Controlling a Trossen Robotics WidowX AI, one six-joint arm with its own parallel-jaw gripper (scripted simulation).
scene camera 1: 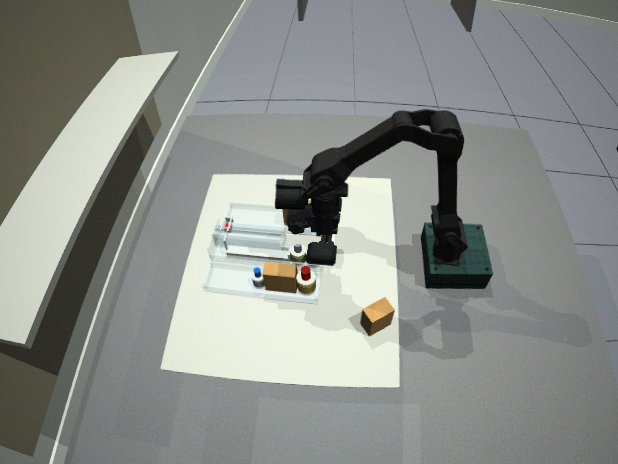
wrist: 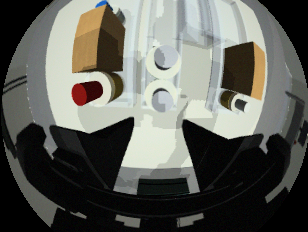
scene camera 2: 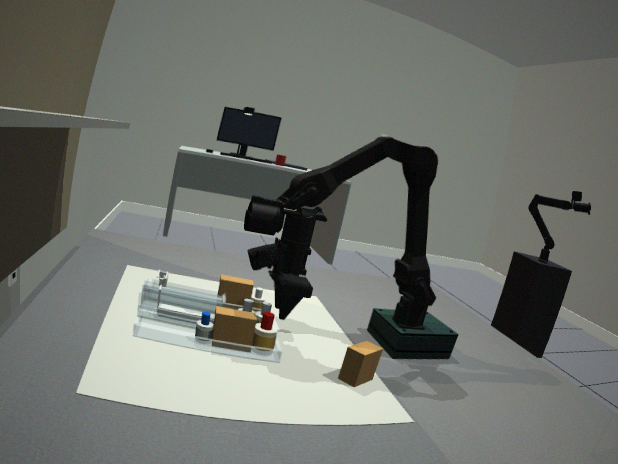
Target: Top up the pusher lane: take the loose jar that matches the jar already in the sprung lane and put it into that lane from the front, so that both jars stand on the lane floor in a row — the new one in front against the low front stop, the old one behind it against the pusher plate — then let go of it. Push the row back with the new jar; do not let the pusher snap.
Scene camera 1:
my gripper: 325, 250
brown box: 279, 277
brown box: 378, 315
